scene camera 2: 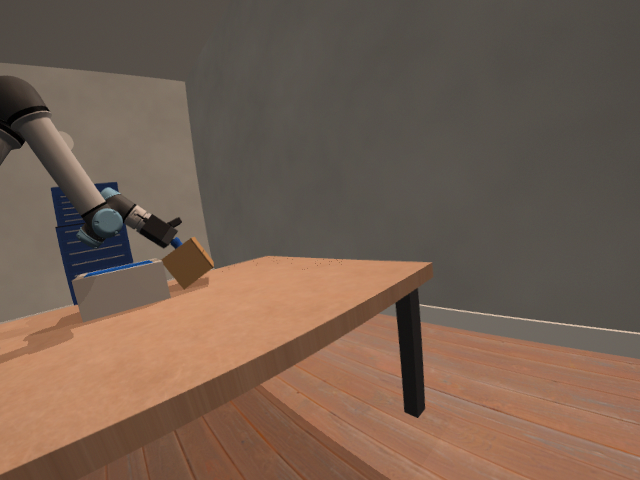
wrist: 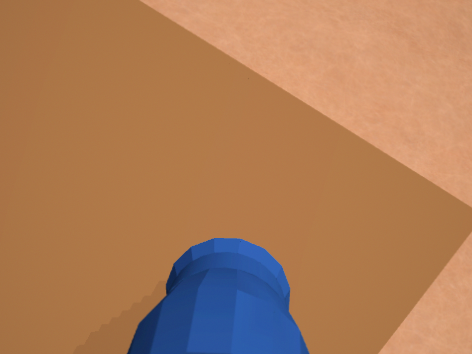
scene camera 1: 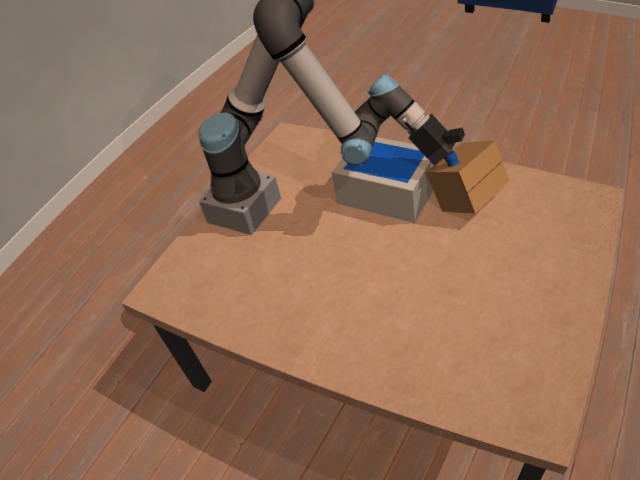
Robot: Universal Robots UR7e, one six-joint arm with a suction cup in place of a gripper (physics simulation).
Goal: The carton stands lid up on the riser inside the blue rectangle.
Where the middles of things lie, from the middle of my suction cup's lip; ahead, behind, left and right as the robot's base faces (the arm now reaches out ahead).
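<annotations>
I see the brown carton [scene camera 1: 465, 188] 3 cm to the left of my suction cup, 4 cm ahead of it and 7 cm below it.
</annotations>
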